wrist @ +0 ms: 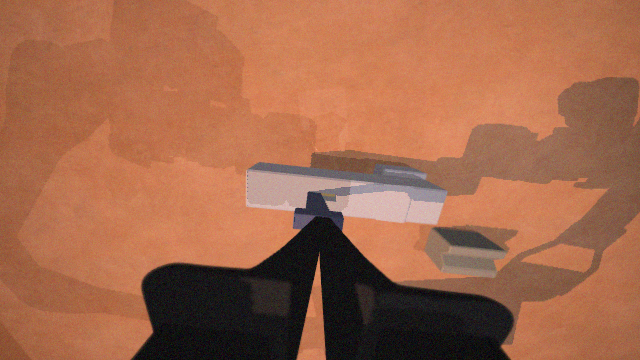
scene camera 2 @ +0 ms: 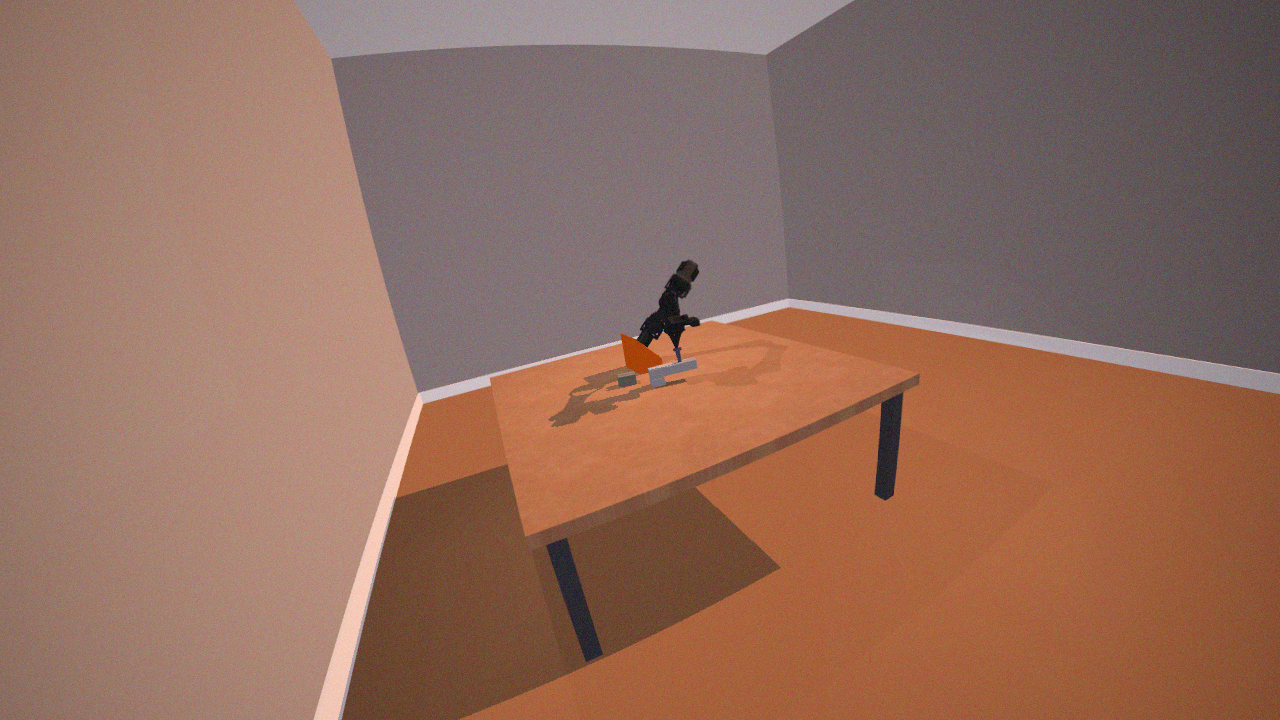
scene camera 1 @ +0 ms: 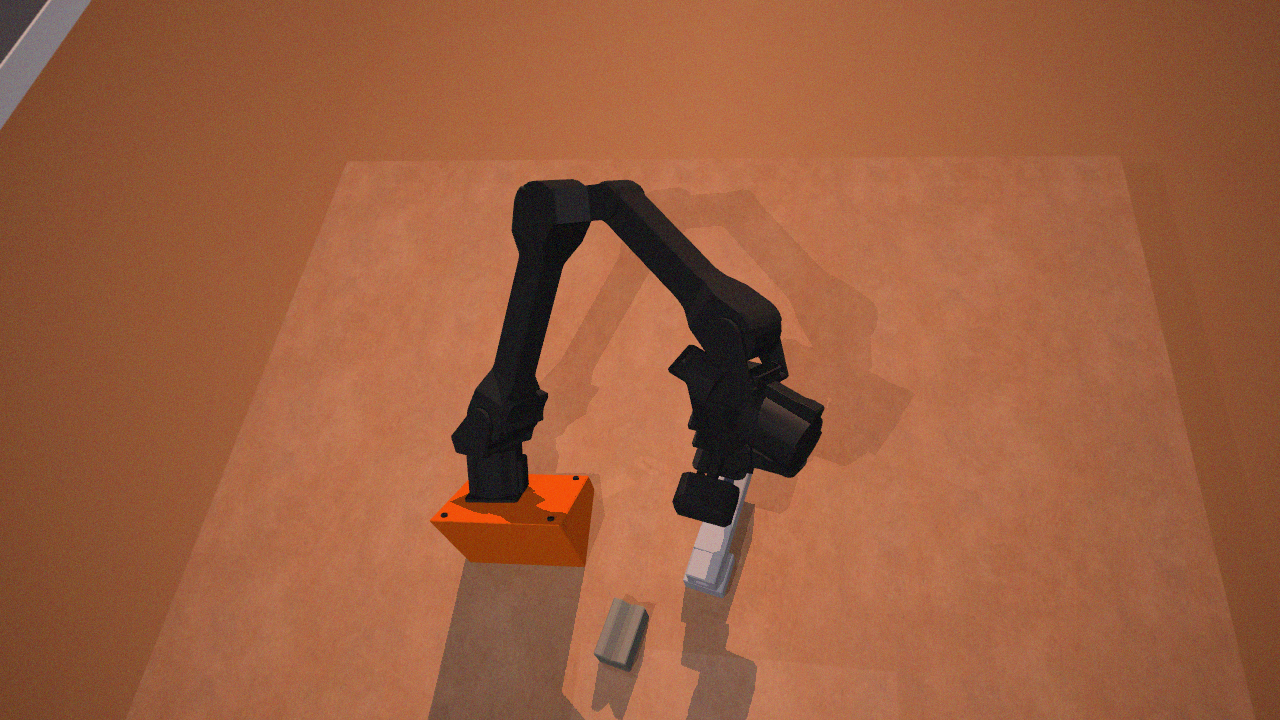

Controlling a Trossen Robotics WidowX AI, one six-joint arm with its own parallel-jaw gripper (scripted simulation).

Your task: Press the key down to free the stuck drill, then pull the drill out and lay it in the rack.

Labels:
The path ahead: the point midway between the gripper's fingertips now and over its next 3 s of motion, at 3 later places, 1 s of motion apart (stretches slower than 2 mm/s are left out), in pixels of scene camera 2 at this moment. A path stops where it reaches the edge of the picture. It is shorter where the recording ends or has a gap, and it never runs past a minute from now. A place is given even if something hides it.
My gripper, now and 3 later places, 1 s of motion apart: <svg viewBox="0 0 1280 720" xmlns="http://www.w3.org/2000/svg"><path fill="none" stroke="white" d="M676 348L676 349L674 341L643 367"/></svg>

